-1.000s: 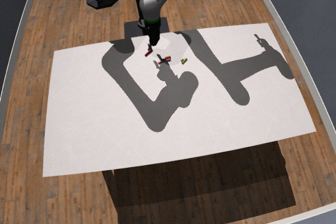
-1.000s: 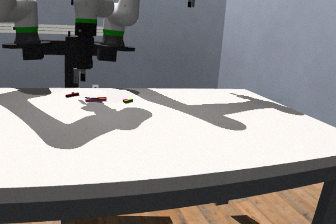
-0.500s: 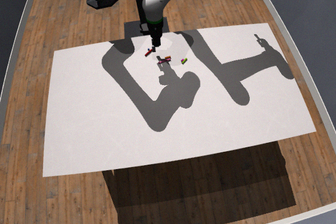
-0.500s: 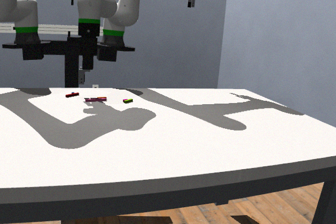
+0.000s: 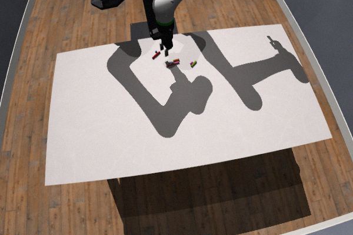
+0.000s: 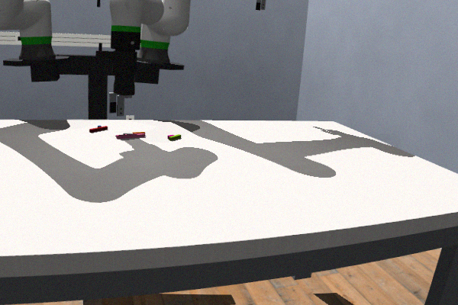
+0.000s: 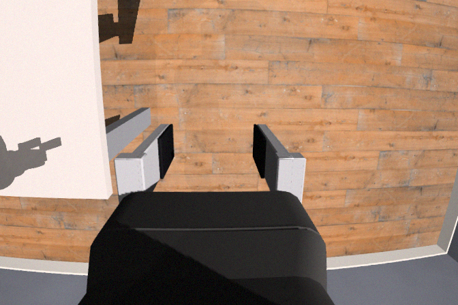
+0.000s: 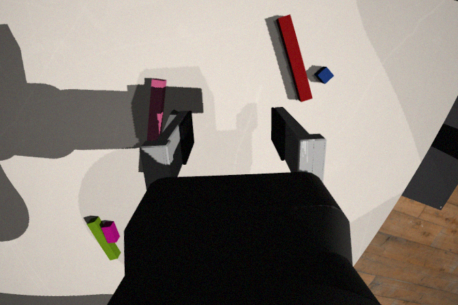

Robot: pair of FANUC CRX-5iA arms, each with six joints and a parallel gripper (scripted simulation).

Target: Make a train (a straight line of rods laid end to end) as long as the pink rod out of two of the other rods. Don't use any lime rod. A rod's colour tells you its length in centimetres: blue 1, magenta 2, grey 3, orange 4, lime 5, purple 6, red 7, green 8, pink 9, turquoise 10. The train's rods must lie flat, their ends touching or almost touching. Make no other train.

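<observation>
The orange rod lies 30 mm ahead of my right hand, 70 mm to the left of it and 80 mm below it. Round my right hand: grey rod: 40 mm ahead, 30 mm to the left, 80 mm below; red rod: 30 mm behind, 60 mm to the right, 80 mm below; pink rod: 60 mm ahead, 40 mm to the left, 80 mm below.
</observation>
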